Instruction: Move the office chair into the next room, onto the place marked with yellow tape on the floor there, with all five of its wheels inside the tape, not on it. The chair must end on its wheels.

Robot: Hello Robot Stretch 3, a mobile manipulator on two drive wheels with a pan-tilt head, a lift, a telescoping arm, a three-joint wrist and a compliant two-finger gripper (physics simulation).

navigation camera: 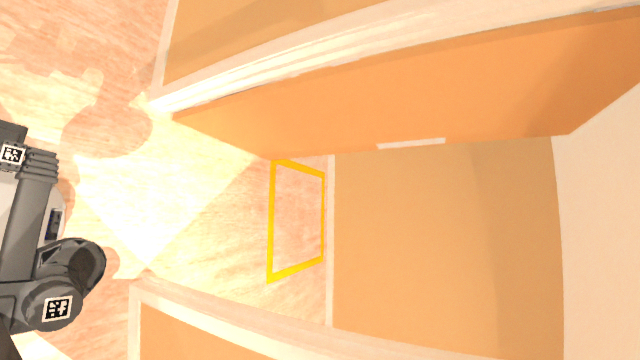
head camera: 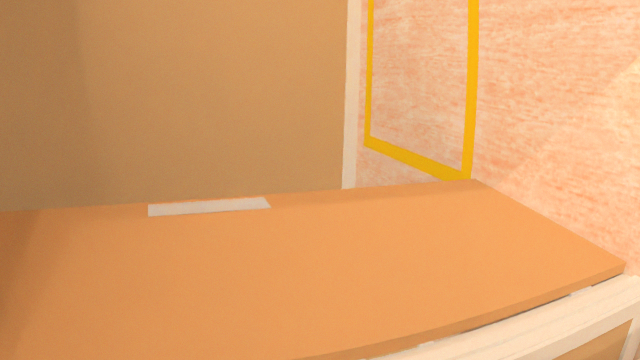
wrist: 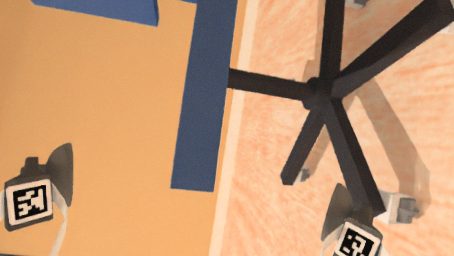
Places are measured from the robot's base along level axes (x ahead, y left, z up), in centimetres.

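Pixels of known places: gripper, fingertip midpoint: (wrist: 204, 185).
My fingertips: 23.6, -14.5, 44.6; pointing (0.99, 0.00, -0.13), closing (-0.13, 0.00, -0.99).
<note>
For each thing: its middle in the pictures, then the offset to it from my fingertips, as dx, dy, dz. "*": a spot on its surface instead.
- long blue part, surface spot: (wrist: 205, 100) * +18.0, -5.2, -0.7
- dark star-shaped base, surface spot: (wrist: 319, 92) * +39.6, -11.1, -30.5
- wheel, body centre: (wrist: 401, 201) +19.7, +7.9, -41.5
- orange door-like panel, surface spot: (head camera: 310, 270) * -119.9, -45.4, +50.6
The office chair shows in part in the wrist view: a long blue part (wrist: 205, 100), a dark star-shaped base (wrist: 319, 92) and grey wheels, one wheel (wrist: 404, 207) at the lower right. The base looks upright on the floor. The chair does not show in the head or navigation view. My gripper (wrist: 204, 185) is open, its fingers wide apart at the lower left and lower right. The blue part's near end lies between them in the picture, touching neither. The yellow tape (head camera: 472, 90) (navigation camera: 271, 220) outlines a rectangle on the floor; the orange panel hides its near corner in the head view.
An orange door-like panel (head camera: 310, 270) (navigation camera: 350, 110) stands beside the tape. Pale-framed walls, one with its lower frame (navigation camera: 240, 320), bound the opening in the navigation view. My arm and wrist (navigation camera: 20, 225) show at its left edge. A tan wall (wrist: 110, 110) stands beside the chair.
</note>
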